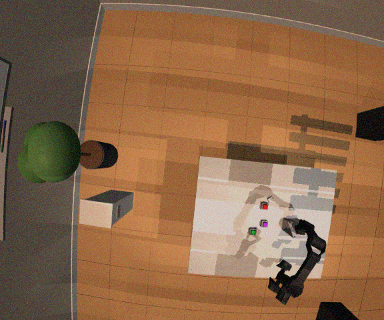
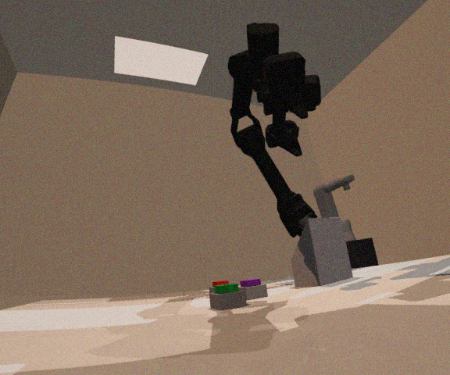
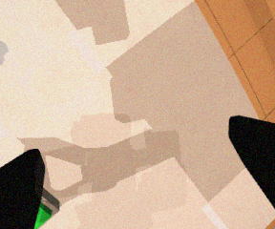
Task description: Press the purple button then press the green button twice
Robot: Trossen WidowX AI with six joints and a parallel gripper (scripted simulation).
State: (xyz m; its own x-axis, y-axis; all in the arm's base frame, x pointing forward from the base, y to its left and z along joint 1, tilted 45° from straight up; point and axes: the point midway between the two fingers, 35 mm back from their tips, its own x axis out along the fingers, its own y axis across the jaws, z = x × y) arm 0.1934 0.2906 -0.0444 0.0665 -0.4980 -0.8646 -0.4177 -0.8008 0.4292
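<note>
Now: the purple button 10 mm ahead of my gripper tip, 230 mm to the right of it and 210 mm below it. From my gripper tip the other things lie so: red button (40 mm ahead, 360 mm to the right, 210 mm below); then green button (90 mm ahead, 160 mm to the right, 210 mm below).
</note>
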